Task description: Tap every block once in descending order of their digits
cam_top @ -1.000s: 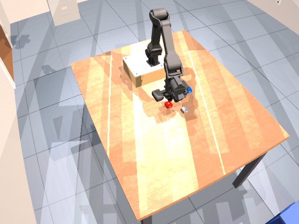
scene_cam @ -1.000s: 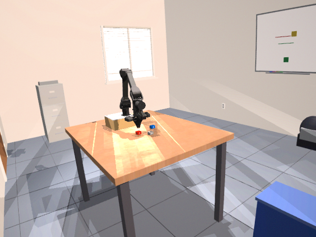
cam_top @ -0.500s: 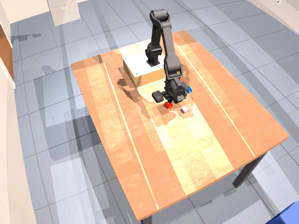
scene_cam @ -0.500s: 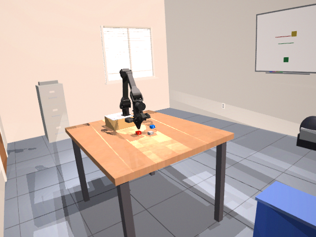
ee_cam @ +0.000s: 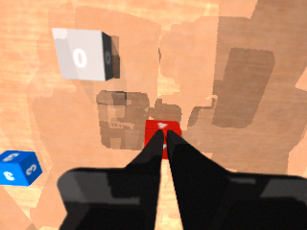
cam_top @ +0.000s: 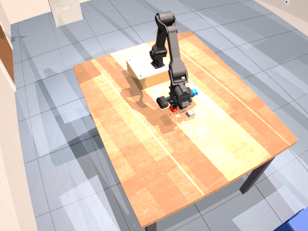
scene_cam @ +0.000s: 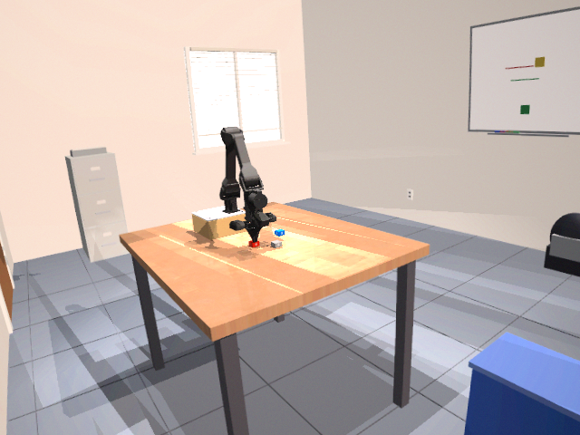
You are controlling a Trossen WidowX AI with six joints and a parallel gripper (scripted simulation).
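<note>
My gripper tip is 10 mm past the red block and 10 mm above it. From my gripper tip the other things lie so: grey-white block: 60 mm ahead, 60 mm to the left, 10 mm below; blue block: 50 mm behind, 160 mm to the left, 10 mm below.
</note>
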